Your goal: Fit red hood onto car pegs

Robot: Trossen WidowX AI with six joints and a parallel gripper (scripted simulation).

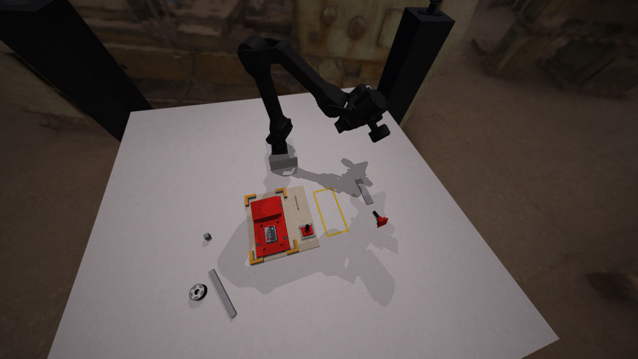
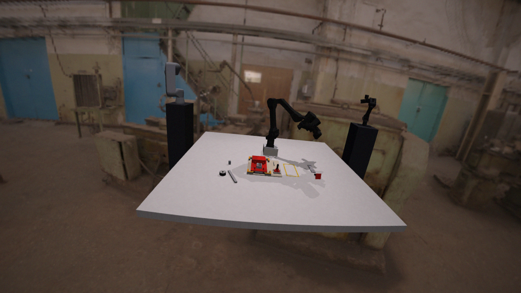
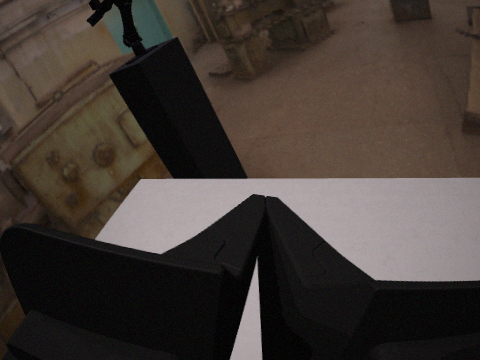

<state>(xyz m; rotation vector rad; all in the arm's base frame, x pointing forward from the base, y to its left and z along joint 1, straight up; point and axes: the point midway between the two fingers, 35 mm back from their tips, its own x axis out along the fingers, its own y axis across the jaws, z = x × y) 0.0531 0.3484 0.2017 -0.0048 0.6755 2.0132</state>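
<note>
My gripper tip is 440 mm to the left of the red hood, 230 mm short of it and 210 mm above it. From my gripper tip the other things lie so: grey engine block 430 mm to the right, 320 mm ahead, 230 mm below; then wheel 650 mm to the right, 440 mm ahead, 240 mm below.
</note>
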